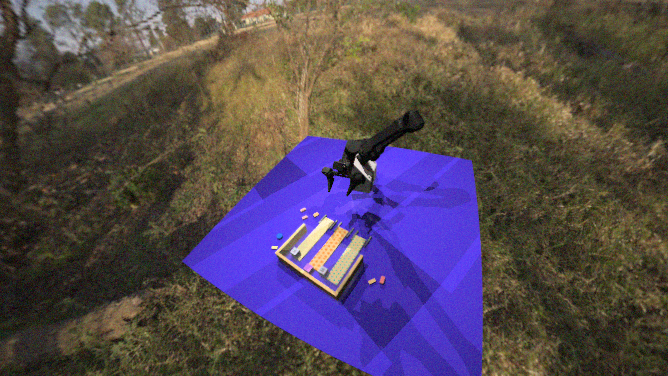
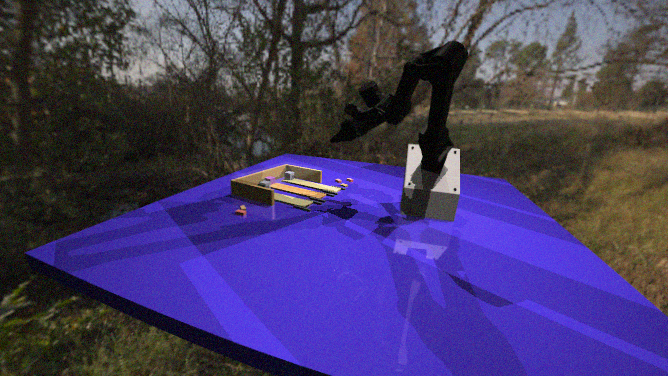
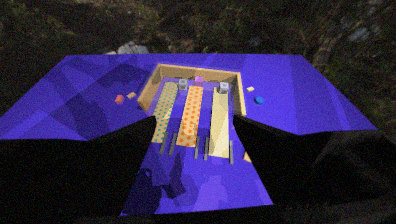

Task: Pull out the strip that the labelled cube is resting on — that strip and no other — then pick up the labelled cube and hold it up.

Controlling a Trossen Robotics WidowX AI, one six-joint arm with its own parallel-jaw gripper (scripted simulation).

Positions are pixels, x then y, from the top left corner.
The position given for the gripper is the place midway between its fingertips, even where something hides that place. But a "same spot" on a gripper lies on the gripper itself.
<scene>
gripper: image 1; image 2; image 3 195, 119
same spot on gripper: (image 2: 341, 136) = (image 1: 352, 187)
</scene>
